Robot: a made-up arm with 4 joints. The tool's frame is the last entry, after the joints.
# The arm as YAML. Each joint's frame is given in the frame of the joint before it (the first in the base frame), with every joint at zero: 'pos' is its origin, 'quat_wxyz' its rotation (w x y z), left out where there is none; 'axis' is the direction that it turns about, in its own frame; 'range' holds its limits. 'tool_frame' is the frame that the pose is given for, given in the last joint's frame.
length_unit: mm
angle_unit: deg
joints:
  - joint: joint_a
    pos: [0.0, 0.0, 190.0]
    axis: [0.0, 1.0, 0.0]
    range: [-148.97, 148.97]
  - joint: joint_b
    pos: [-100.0, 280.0, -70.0]
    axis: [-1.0, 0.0, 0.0]
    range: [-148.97, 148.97]
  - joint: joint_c
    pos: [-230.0, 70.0, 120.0]
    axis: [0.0, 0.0, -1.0]
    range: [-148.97, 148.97]
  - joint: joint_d
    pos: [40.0, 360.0, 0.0]
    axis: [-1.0, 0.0, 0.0]
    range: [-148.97, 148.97]
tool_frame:
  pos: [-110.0, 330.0, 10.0]
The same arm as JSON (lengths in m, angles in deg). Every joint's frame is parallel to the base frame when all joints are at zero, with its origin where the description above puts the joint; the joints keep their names.
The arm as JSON. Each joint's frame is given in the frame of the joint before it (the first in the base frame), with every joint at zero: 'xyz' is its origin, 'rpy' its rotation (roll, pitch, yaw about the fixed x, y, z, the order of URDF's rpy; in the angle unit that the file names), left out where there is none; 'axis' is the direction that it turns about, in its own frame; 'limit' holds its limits. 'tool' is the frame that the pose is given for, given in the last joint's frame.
{
  "units": {
    "length": "m",
    "angle": "deg"
  },
  "joints": [
    {
      "name": "joint_a",
      "type": "revolute",
      "origin": {
        "xyz": [
          0.0,
          0.0,
          0.19
        ]
      },
      "axis": [
        0.0,
        1.0,
        0.0
      ],
      "limit": {
        "lower": -148.97,
        "upper": 148.97
      }
    },
    {
      "name": "joint_b",
      "type": "revolute",
      "origin": {
        "xyz": [
          -0.1,
          0.28,
          -0.07
        ]
      },
      "axis": [
        -1.0,
        0.0,
        0.0
      ],
      "limit": {
        "lower": -148.97,
        "upper": 148.97
      }
    },
    {
      "name": "joint_c",
      "type": "revolute",
      "origin": {
        "xyz": [
          -0.23,
          0.07,
          0.12
        ]
      },
      "axis": [
        0.0,
        0.0,
        -1.0
      ],
      "limit": {
        "lower": -148.97,
        "upper": 148.97
      }
    },
    {
      "name": "joint_d",
      "type": "revolute",
      "origin": {
        "xyz": [
          0.04,
          0.36,
          0.0
        ]
      },
      "axis": [
        -1.0,
        0.0,
        0.0
      ],
      "limit": {
        "lower": -148.97,
        "upper": 148.97
      }
    }
  ],
  "tool": {
    "origin": {
      "xyz": [
        -0.11,
        0.33,
        0.01
      ]
    }
  }
}

